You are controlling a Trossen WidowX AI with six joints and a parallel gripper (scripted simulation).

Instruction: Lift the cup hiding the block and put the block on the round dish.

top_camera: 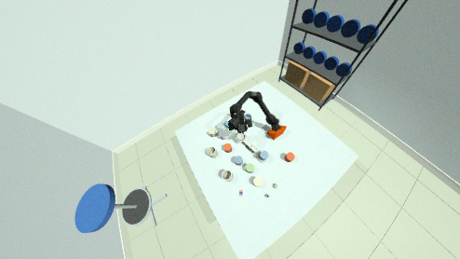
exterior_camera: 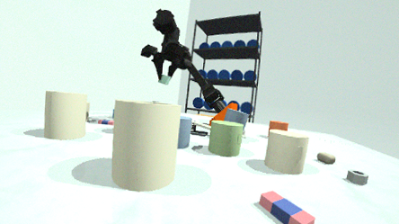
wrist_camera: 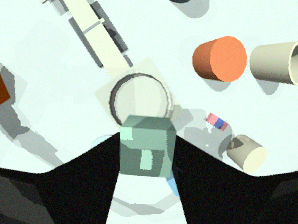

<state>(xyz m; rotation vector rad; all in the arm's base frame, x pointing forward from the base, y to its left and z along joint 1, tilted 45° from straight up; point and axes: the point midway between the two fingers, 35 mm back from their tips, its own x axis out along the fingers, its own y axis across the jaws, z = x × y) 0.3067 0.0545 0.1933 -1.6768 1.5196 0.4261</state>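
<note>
My gripper tip is now 16 cm above the pale blue round dish, 11 cm to the left of it and 8 cm past it. Round my gripper tip: balance beam (13 cm below, 12 cm to the left, 4 cm behind).
</note>
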